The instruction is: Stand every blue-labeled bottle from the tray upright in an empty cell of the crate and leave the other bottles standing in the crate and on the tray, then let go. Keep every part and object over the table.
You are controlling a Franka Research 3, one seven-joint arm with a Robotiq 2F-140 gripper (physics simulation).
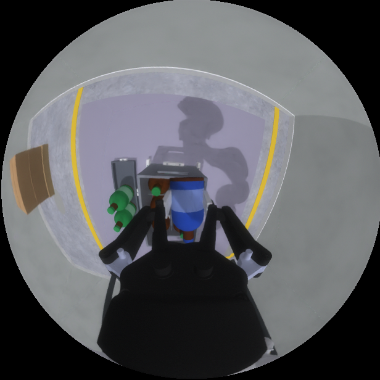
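In what my camera gives me, I can see a blue-labeled bottle (187, 212), and my gripper (186, 196) is there in view too.
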